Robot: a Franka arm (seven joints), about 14 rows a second.
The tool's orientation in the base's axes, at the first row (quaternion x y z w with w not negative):
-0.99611, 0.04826, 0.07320, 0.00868
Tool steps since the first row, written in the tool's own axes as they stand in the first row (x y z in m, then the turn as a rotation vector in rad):
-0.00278, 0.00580, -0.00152, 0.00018, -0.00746, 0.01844
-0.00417, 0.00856, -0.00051, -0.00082, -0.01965, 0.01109
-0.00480, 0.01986, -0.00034, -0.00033, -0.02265, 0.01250
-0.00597, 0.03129, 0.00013, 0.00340, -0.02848, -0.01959
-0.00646, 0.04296, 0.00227, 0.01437, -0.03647, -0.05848
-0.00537, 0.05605, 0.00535, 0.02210, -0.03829, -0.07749
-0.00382, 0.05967, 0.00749, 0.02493, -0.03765, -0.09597
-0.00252, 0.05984, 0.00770, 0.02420, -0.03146, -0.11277
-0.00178, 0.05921, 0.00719, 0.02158, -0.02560, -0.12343
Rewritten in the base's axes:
-0.00308, -0.00555, 0.00185, -0.00177, 0.00786, -0.01819
-0.00487, -0.00814, 0.00103, -0.00050, 0.01990, -0.01065
-0.00661, -0.01932, 0.00084, 0.00007, 0.02288, -0.01208
-0.00895, -0.03057, 0.00043, 0.00896, 0.02754, 0.01917
-0.01087, -0.04209, -0.00174, 0.02618, 0.03351, 0.05611
-0.01152, -0.05514, -0.00508, 0.03673, 0.03412, 0.07380
-0.01066, -0.05884, -0.00746, 0.04213, 0.03277, 0.09166
-0.00943, -0.05913, -0.00786, 0.04324, 0.02627, 0.10832
-0.00856, -0.05858, -0.00746, 0.04164, 0.02042, 0.11919

